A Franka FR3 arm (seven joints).
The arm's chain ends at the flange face. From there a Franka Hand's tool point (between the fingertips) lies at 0.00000 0.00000 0.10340 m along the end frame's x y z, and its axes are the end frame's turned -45 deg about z.
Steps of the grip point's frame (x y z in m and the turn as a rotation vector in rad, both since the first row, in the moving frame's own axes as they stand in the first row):
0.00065 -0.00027 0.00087 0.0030 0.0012 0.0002
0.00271 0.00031 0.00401 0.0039 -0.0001 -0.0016
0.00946 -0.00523 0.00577 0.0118 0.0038 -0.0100
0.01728 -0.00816 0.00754 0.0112 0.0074 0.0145
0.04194 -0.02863 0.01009 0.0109 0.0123 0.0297
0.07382 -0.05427 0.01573 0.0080 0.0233 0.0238
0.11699 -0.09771 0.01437 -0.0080 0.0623 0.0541
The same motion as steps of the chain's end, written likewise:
0.00040 -0.00034 0.00087 0.0030 -0.0013 0.0002
0.00243 -0.00142 0.00401 0.0027 -0.0028 -0.0016
0.00358 -0.00925 0.00578 0.0110 -0.0057 -0.0100
0.00672 -0.01663 0.00755 0.0132 -0.0027 0.0145
0.00928 -0.04821 0.01010 0.0164 0.0010 0.0297
0.01268 -0.08830 0.01576 0.0221 0.0108 0.0238
0.00839 -0.14799 0.01457 0.0384 0.0497 0.0541

